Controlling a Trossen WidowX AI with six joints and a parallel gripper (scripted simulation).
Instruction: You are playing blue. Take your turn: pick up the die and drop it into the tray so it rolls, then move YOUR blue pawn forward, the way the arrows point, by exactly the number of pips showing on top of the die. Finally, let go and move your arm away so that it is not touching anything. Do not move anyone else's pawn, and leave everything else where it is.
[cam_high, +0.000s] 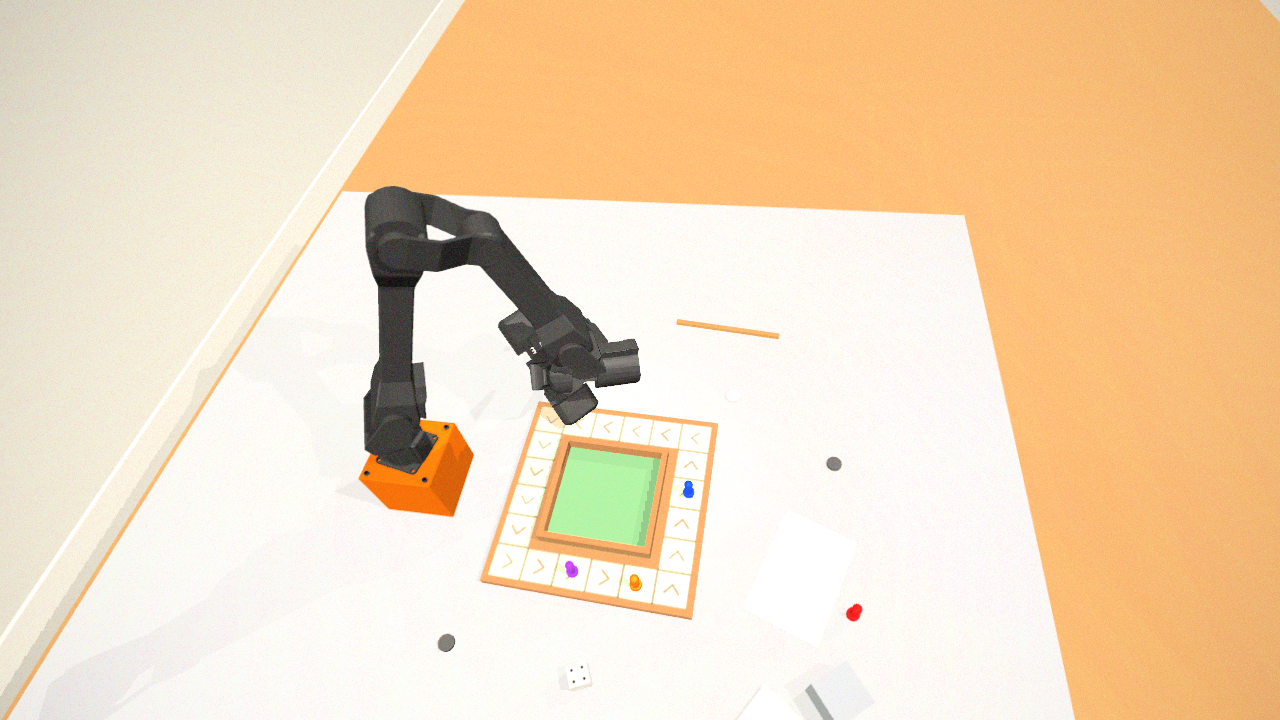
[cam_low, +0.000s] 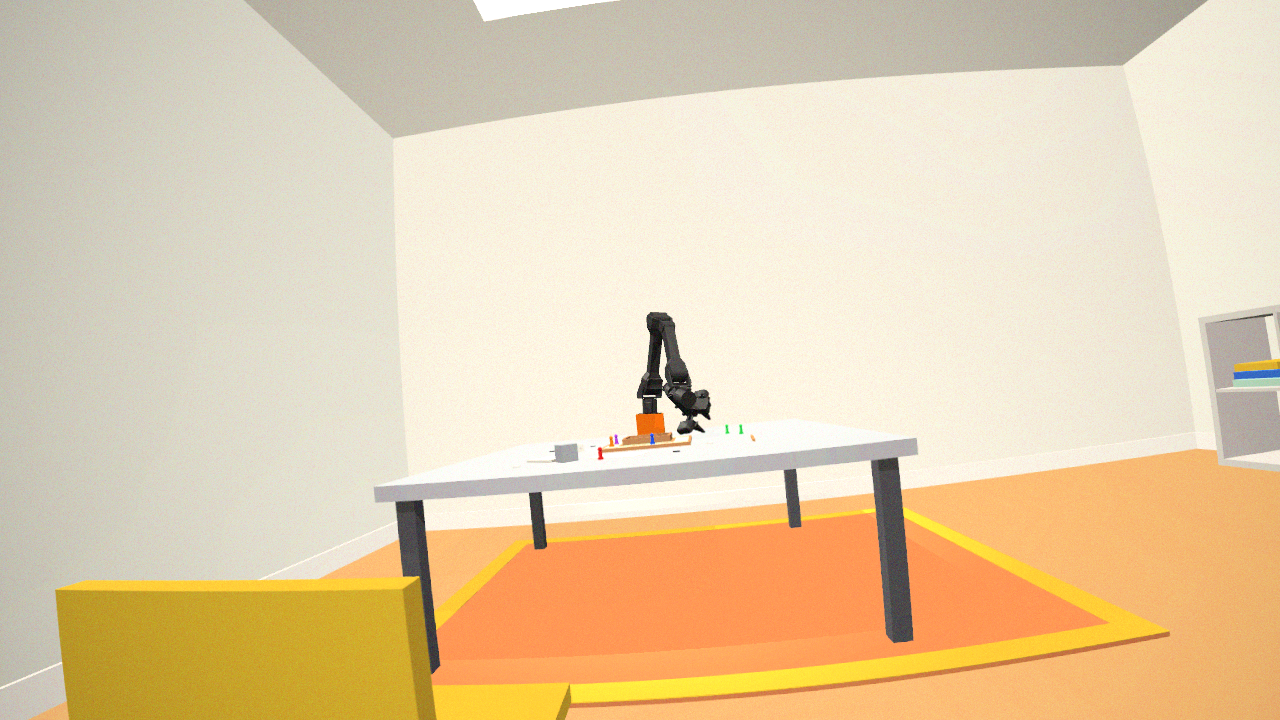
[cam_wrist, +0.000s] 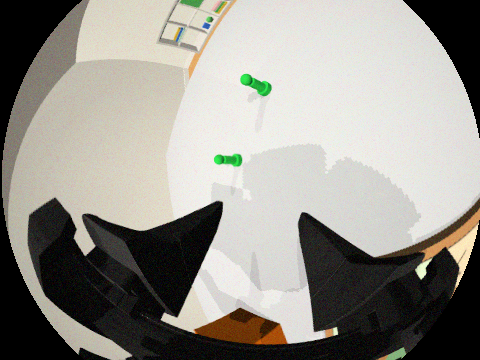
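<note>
The orange pawn is 28 cm to the right of my gripper tip, 26 cm ahead of it and 1 cm below it. Round my gripper tip: thin stick (27 cm ahead, 17 cm to the left, 3 cm below); then green tray (18 cm to the right, 18 cm ahead, 3 cm below); then blue pawn (29 cm ahead, 14 cm to the right, 1 cm below).
</note>
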